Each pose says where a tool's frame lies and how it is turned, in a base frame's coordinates. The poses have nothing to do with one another.
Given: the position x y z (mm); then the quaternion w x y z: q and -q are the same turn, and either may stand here.
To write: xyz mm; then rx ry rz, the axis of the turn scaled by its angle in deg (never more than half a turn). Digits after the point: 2 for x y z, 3 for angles.
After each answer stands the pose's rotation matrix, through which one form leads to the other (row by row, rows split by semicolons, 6 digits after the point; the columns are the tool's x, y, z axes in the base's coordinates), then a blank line. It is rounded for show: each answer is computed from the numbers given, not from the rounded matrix.
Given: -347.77 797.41 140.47 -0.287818 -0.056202 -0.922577 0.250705
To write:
-347.77 797.41 140.47 8.600 141.173 -38.363
-0.828004 0.248016 0.502889; -0.040614 0.867977 -0.494942; -0.559249 -0.430238 -0.708615

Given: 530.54 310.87 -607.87 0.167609 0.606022 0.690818 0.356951
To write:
530.54 310.87 -607.87 98.787 112.609 58.186
-0.209288 0.717646 0.664216; 0.956959 0.010646 0.290027; 0.201066 0.696327 -0.688986

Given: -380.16 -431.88 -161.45 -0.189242 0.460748 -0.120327 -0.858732
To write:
-380.16 -431.88 -161.45 -74.224 19.384 138.336
-0.503798 -0.435897 -0.745776; 0.214135 -0.899418 0.381043; -0.836860 0.032272 0.546466

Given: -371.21 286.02 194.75 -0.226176 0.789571 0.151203 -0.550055
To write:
-371.21 286.02 194.75 -124.712 -23.882 86.881
0.349155 -0.010047 -0.937011; 0.487589 -0.851964 0.190824; -0.800217 -0.523504 -0.292568

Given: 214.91 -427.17 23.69 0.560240 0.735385 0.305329 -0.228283
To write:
214.91 -427.17 23.69 99.304 41.231 -30.827
0.709322 0.704856 0.006363; 0.193282 -0.185810 -0.963388; -0.677868 0.684582 -0.268035

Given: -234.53 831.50 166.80 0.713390 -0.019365 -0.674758 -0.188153
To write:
-234.53 831.50 166.80 -2.459 -85.675 -23.890
0.018600 0.294586 -0.955444; -0.242320 0.928447 0.281545; 0.970018 0.226286 0.088653

